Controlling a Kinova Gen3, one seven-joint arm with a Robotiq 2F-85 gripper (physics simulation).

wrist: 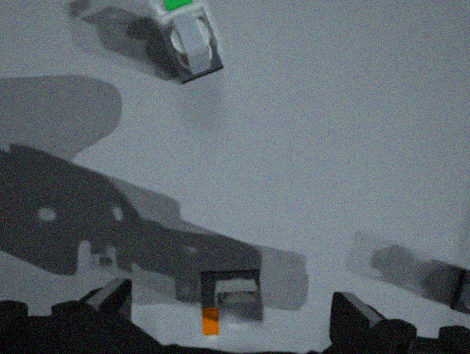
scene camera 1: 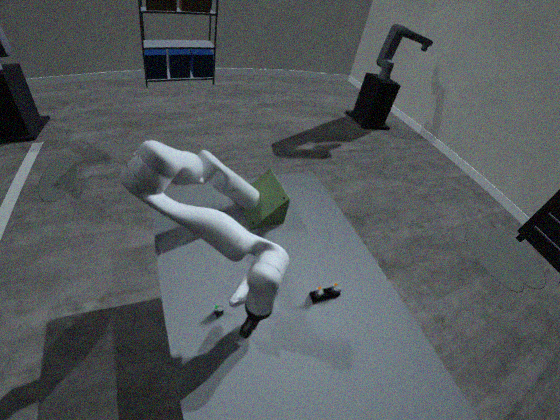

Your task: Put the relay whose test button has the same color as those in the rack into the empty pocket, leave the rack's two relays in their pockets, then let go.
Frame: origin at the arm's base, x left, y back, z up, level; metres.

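Seen in the pictures: gripper, fingertip midpoint: [wrist: 231, 309] [scene camera 1: 254, 322]; arm's base, link origin: [scene camera 1: 251, 199].
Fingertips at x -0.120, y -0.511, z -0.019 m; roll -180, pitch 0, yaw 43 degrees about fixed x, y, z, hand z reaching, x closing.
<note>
Pixels of each thing's top centre, then the offset from my fingertips to it. Level surfaces: height alone.
- loose relay with an orange test button, top centre: [wrist: 232, 321] dx -0.001, dy +0.001, dz +0.018 m
- second loose relay, top centre: [wrist: 184, 16] [scene camera 1: 218, 307] dx -0.098, dy +0.066, dz +0.018 m
- black rack, top centre: [scene camera 1: 326, 291] dx +0.271, dy +0.045, dz -0.003 m
- grey mat, surface height: dz -0.026 m
A loose relay with an orange test button [wrist: 250, 306] stands between the spread fingertips in the wrist view; it does not show in the scene view. My gripper [scene camera 1: 245, 333] [wrist: 231, 309] is open and holds nothing, low above the grey mat. A second loose relay [scene camera 1: 218, 311] [wrist: 196, 45] with a green button stands left of the gripper in the scene view. The black rack [scene camera 1: 325, 297] [wrist: 462, 292] lies to the right, holding two relays with orange buttons; part of it shows at the wrist view's right edge. I cannot make out its empty pocket.
The grey mat [scene camera 1: 370, 350] lies under the rack and relays. A green slanted block [scene camera 1: 275, 200] stands at the back beside my arm. Farther off are a shelf unit [scene camera 1: 180, 46], another arm on a dark pedestal [scene camera 1: 376, 100] and dark furniture at the right edge. Arm shadows cross the mat.
</note>
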